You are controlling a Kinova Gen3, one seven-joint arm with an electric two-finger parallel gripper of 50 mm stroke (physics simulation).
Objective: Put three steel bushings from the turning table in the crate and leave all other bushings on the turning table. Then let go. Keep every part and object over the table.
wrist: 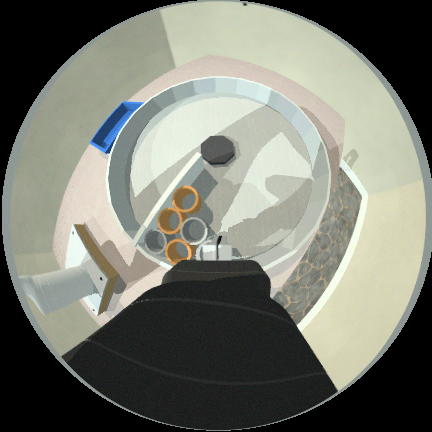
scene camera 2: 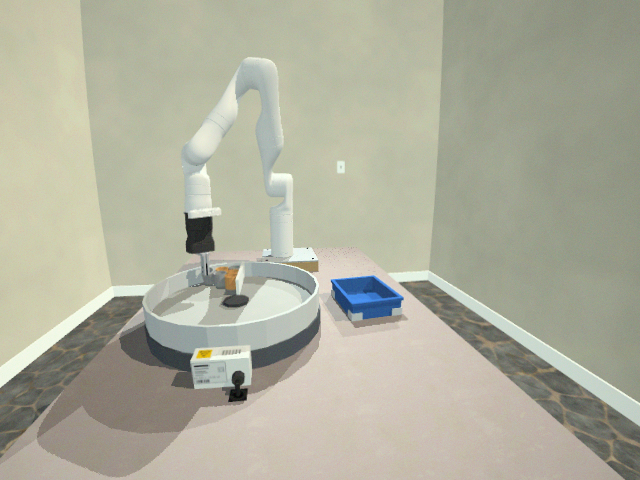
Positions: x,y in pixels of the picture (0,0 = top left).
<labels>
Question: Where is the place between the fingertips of my gripper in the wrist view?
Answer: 220,243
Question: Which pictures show my gripper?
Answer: The wrist view and scene camera 2: all of them.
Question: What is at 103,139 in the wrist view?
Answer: A blue crate.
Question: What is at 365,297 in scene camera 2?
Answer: A blue crate.
</labels>
